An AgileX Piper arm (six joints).
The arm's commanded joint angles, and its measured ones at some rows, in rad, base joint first. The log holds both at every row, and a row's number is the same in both.
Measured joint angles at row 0:
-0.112, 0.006, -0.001, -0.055, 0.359, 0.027
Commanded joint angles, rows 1 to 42:
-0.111, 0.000, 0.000, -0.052, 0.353, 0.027
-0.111, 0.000, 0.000, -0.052, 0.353, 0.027
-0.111, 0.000, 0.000, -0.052, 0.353, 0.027
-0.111, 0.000, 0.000, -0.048, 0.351, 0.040
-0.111, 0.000, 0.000, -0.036, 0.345, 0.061
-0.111, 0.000, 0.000, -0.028, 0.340, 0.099
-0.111, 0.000, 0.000, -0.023, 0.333, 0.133
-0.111, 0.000, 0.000, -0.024, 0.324, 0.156
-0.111, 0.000, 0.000, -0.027, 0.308, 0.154
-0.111, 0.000, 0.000, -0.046, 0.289, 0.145
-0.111, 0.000, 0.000, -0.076, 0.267, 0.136
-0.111, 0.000, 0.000, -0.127, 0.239, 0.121
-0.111, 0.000, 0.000, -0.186, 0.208, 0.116
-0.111, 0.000, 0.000, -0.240, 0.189, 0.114
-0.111, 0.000, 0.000, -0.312, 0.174, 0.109
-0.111, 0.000, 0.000, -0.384, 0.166, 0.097
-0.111, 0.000, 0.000, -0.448, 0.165, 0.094
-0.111, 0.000, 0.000, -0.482, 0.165, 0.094
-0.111, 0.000, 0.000, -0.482, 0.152, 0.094
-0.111, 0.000, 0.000, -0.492, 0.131, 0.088
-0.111, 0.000, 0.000, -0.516, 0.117, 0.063
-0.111, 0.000, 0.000, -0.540, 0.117, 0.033
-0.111, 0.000, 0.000, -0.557, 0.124, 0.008
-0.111, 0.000, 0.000, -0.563, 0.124, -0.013
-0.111, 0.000, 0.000, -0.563, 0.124, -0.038
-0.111, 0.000, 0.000, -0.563, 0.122, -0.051
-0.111, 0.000, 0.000, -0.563, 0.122, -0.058
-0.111, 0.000, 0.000, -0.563, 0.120, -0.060
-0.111, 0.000, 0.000, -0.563, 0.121, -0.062
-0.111, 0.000, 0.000, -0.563, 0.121, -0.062
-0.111, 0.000, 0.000, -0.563, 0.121, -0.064
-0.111, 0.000, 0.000, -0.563, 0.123, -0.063
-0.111, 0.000, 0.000, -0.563, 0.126, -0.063
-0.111, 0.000, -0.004, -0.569, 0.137, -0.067
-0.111, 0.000, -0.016, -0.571, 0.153, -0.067
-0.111, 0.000, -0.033, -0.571, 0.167, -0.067
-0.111, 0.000, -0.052, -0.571, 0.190, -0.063
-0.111, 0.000, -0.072, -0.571, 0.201, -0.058
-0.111, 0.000, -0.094, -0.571, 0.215, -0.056
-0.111, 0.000, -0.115, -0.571, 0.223, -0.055
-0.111, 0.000, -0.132, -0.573, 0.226, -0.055
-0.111, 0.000, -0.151, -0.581, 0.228, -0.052
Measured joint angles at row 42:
-0.112, 0.006, -0.084, -0.569, 0.205, -0.061
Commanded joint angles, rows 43 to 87:
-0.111, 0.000, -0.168, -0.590, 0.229, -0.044
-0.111, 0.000, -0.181, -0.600, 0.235, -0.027
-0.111, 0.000, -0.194, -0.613, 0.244, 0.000
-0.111, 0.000, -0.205, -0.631, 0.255, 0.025
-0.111, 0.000, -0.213, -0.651, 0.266, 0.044
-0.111, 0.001, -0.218, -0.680, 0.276, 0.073
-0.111, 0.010, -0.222, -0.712, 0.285, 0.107
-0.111, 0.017, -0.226, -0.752, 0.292, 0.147
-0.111, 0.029, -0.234, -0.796, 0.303, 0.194
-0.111, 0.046, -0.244, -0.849, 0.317, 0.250
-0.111, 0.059, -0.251, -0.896, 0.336, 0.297
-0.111, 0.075, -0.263, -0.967, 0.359, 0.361
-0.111, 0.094, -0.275, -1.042, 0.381, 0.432
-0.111, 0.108, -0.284, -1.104, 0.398, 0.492
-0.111, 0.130, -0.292, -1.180, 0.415, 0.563
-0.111, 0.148, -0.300, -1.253, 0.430, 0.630
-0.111, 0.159, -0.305, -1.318, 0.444, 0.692
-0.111, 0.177, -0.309, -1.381, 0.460, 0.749
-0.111, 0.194, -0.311, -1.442, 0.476, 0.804
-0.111, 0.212, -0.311, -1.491, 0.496, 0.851
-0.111, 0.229, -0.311, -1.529, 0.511, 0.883
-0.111, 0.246, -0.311, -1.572, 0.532, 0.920
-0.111, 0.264, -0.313, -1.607, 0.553, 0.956
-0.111, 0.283, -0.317, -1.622, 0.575, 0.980
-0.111, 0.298, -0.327, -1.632, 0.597, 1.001
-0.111, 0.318, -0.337, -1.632, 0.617, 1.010
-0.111, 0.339, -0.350, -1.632, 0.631, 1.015
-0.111, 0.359, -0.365, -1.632, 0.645, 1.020
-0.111, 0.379, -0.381, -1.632, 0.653, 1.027
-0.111, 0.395, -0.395, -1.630, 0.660, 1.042
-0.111, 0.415, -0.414, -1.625, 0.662, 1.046
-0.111, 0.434, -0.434, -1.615, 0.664, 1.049
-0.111, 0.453, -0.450, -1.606, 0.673, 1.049
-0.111, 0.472, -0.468, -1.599, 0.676, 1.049
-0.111, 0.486, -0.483, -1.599, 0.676, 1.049
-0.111, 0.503, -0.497, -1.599, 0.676, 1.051
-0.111, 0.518, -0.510, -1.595, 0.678, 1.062
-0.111, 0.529, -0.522, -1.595, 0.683, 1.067
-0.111, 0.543, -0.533, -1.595, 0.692, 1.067
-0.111, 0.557, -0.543, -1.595, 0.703, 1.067
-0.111, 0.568, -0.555, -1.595, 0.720, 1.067
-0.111, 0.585, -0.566, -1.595, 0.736, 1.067
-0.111, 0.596, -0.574, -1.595, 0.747, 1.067
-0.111, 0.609, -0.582, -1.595, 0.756, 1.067
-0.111, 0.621, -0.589, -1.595, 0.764, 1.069
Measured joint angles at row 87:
-0.112, 0.578, -0.557, -1.595, 0.716, 1.062
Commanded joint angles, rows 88 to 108:
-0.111, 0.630, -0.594, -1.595, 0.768, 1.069
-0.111, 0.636, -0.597, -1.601, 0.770, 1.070
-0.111, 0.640, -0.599, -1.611, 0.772, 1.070
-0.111, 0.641, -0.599, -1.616, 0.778, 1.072
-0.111, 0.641, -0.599, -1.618, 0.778, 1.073
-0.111, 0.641, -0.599, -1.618, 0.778, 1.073
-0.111, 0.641, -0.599, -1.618, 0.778, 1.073
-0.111, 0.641, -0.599, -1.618, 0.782, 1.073
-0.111, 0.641, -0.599, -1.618, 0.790, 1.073
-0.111, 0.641, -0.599, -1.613, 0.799, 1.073
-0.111, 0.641, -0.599, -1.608, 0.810, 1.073
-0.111, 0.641, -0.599, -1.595, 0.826, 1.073
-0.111, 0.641, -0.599, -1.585, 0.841, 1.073
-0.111, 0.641, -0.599, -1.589, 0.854, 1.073
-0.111, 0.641, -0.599, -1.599, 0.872, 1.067
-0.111, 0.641, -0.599, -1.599, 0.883, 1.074
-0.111, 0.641, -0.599, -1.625, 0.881, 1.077
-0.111, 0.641, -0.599, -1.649, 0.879, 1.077
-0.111, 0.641, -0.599, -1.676, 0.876, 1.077
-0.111, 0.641, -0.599, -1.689, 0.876, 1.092
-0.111, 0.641, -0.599, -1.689, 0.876, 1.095
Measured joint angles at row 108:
-0.112, 0.638, -0.593, -1.629, 0.867, 1.070
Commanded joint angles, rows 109 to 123:
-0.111, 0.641, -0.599, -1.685, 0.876, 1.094
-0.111, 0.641, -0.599, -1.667, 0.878, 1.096
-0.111, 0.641, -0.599, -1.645, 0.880, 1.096
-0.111, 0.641, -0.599, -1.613, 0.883, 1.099
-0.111, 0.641, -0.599, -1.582, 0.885, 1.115
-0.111, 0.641, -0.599, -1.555, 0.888, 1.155
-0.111, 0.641, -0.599, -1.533, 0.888, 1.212
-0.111, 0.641, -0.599, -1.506, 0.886, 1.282
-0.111, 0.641, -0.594, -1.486, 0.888, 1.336
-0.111, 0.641, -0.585, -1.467, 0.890, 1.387
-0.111, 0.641, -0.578, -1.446, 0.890, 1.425
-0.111, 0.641, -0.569, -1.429, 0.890, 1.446
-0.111, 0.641, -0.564, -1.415, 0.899, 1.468
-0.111, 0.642, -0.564, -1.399, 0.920, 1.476
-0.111, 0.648, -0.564, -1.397, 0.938, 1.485
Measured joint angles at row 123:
-0.112, 0.638, -0.575, -1.441, 0.885, 1.409
